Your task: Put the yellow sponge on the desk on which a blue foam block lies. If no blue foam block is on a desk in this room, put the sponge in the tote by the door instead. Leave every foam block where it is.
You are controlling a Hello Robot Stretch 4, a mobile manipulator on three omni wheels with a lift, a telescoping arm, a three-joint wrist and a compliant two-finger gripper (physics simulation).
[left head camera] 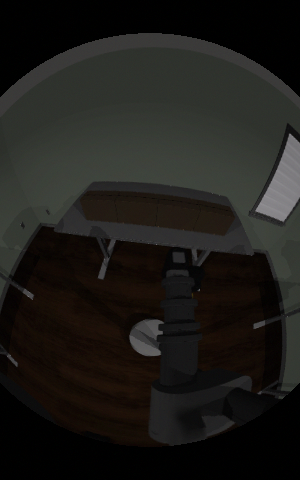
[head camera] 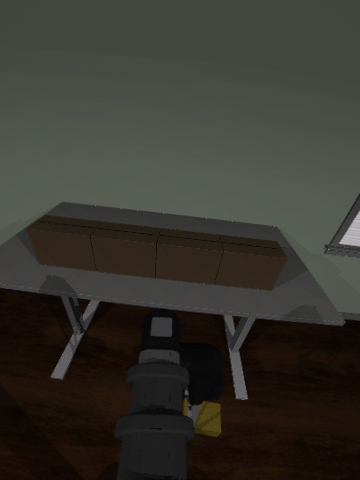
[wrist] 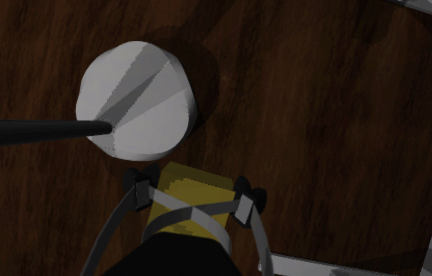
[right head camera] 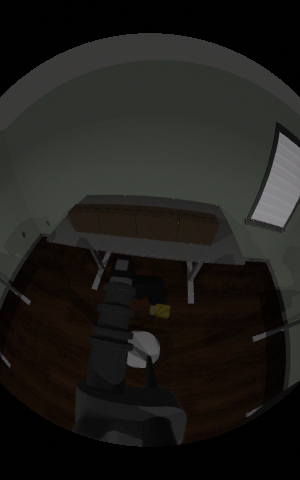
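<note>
The yellow sponge (head camera: 209, 419) (right head camera: 161, 311) (wrist: 200, 187) is between the fingers of my gripper (wrist: 196, 185), which is shut on it. The sponge hangs above the floor, in front of the desk and below its top. A grey desk (head camera: 150, 292) (left head camera: 150, 234) (right head camera: 150, 247) stands against the wall ahead. A row of brown boxes (head camera: 190, 260) (left head camera: 137, 210) (right head camera: 157, 225) stands along it and hides part of the top behind. No blue foam block shows in these views. The tote by the door does not show either.
My arm (head camera: 155, 400) (left head camera: 180, 350) (right head camera: 107, 360) reaches toward the desk's front edge. The desk's legs (head camera: 239, 372) stand on the dark wood floor. My round white base (wrist: 140, 100) is behind the gripper. A window (left head camera: 282, 180) (right head camera: 275, 185) is at the right. Other desk feet show at both sides.
</note>
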